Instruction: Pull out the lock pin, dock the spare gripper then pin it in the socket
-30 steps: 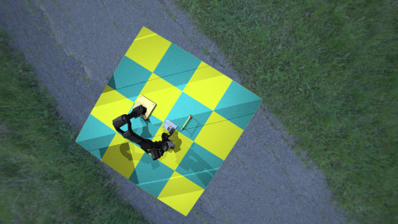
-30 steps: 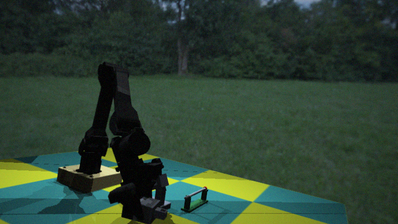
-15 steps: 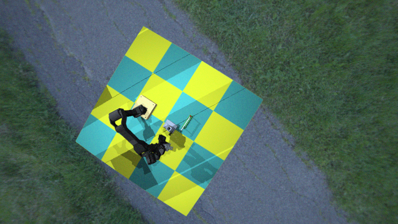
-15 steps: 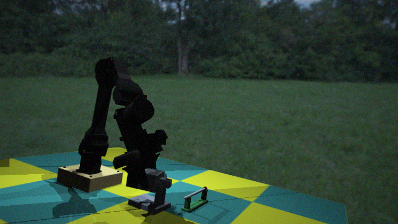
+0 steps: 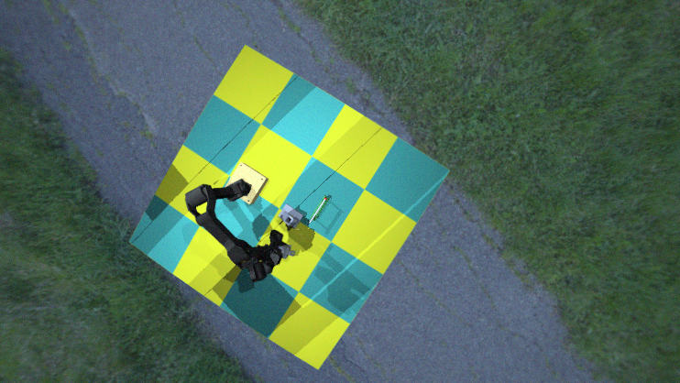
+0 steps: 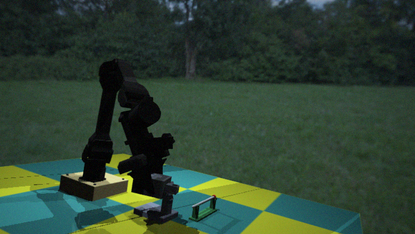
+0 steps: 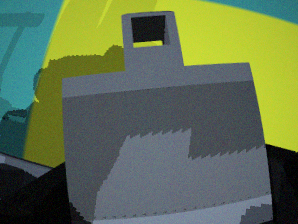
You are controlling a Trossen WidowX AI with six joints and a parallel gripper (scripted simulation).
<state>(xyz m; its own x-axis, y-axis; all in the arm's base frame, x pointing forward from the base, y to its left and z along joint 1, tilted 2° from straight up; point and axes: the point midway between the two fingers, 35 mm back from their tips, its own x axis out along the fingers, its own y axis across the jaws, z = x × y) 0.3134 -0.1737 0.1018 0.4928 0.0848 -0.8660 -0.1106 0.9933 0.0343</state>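
Right now my gripper tip is 13 cm to the right of the socket, 7 cm above it and 5 cm past it. The rest, counted from my gripper tip: green cradle (24 cm to the left, 9 cm below, 6 cm ahead); then spare gripper (1 cm above).
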